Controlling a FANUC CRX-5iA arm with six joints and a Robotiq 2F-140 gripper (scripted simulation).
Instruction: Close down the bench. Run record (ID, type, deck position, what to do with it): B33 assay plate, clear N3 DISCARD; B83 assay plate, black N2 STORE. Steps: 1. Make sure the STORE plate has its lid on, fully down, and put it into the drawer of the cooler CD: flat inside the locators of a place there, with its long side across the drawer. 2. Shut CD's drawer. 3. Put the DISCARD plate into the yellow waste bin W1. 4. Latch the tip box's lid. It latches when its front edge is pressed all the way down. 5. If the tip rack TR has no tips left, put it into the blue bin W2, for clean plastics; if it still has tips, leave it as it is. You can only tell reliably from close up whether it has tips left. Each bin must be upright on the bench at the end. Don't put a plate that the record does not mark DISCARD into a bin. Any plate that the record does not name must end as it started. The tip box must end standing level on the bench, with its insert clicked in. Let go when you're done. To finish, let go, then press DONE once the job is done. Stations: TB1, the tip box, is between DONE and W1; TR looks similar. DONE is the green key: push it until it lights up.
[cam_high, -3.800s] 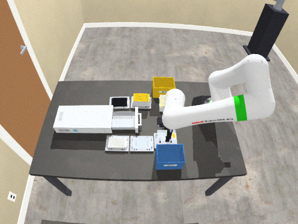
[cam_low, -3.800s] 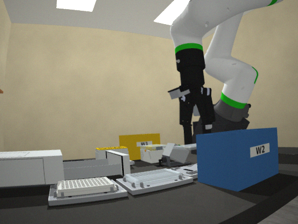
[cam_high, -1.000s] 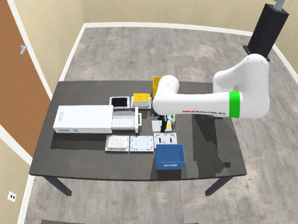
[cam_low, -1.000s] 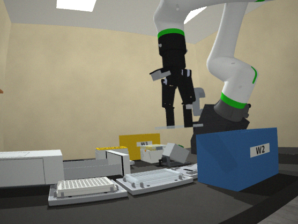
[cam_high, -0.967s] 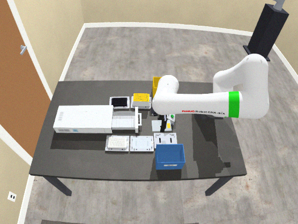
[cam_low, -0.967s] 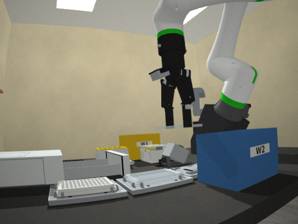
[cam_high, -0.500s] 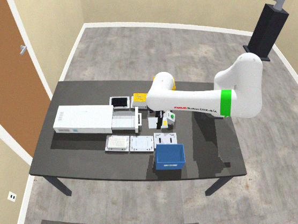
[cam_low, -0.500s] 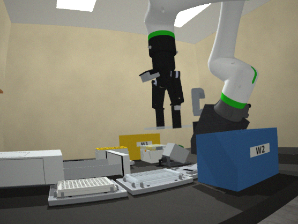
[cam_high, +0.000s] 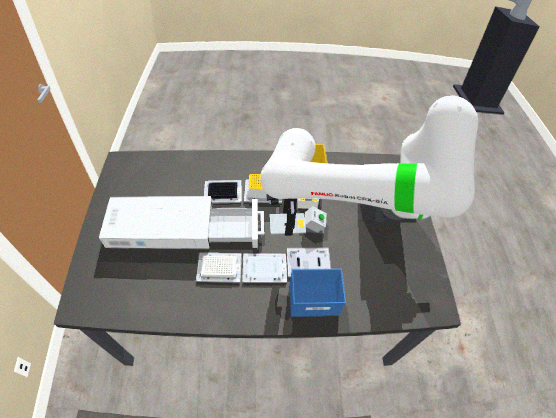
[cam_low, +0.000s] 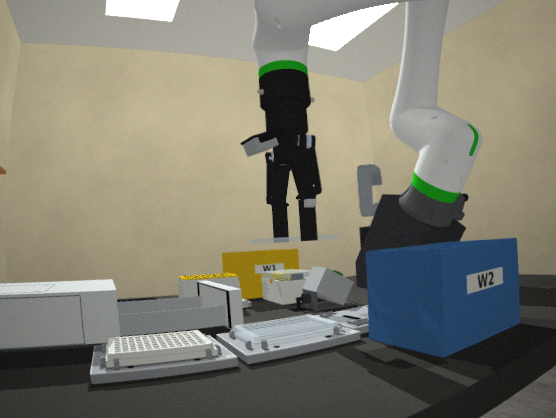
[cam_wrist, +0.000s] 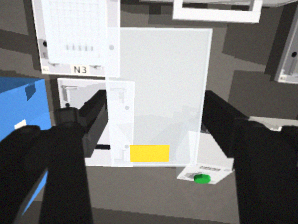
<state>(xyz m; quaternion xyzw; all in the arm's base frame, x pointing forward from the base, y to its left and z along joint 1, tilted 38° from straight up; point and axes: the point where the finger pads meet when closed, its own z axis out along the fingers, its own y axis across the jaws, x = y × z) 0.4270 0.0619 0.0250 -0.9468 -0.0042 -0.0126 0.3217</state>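
My gripper is now 270 mm to the left of the black assay plate, 260 mm short of it and 150 mm above it. Round my hand: DONE key block (130 mm behind, 110 mm below, 90 mm to the right); nest N3 (160 mm below, 110 mm to the left, 80 mm ahead); translucent plate lid (20 mm below).
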